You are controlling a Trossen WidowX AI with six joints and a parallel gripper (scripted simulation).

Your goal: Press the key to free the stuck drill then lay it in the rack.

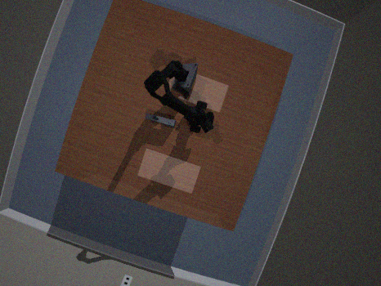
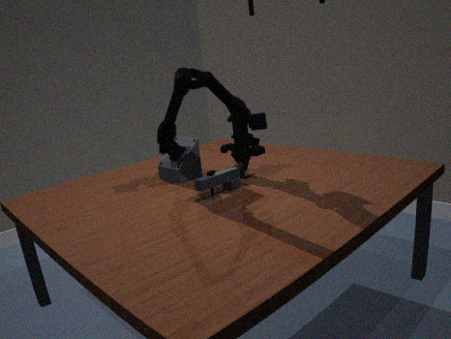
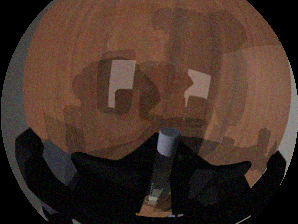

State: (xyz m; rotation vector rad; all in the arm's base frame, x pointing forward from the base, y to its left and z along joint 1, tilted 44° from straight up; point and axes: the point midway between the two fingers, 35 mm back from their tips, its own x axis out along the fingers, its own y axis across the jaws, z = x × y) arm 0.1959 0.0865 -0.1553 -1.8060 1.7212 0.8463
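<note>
Now: gripper tip 4 cm to the left of the drill and 3 cm below it. Also, from my gripper tip: dark key (10 cm ahead, 24 cm to the right, 4 cm above); then grey rack (5 cm to the right, 1 cm above).
</note>
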